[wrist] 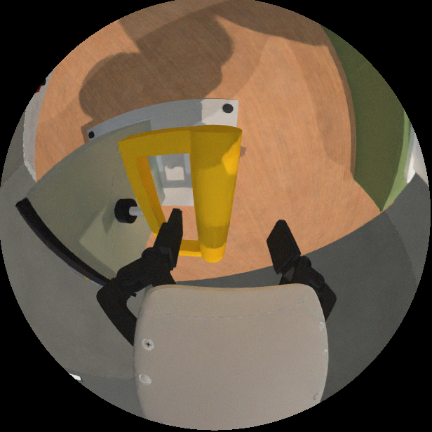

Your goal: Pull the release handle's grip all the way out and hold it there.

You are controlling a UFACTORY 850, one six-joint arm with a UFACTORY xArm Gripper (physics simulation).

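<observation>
The yellow release handle [140, 192] is a frame with an opening, and its thick round grip bar [215, 190] is on the right side. A short metal rod with a black collar [125, 211] joins the frame to the pale grey-green housing [85, 200]. My gripper [229, 226] is open wide and holds nothing. In this view the grip bar's lower part shows between the two fingers, nearer the left finger. The left finger overlaps the frame's lower left corner and hides part of it. Whether the finger touches the frame is unclear.
The housing's grey base plate [175, 112] has dark bolts and sits on the wooden table top [295, 125]. The housing has a thick black edge [55, 247] at left. A green block [375, 115] stands at right. A whitish object [32, 135] shows at the far left.
</observation>
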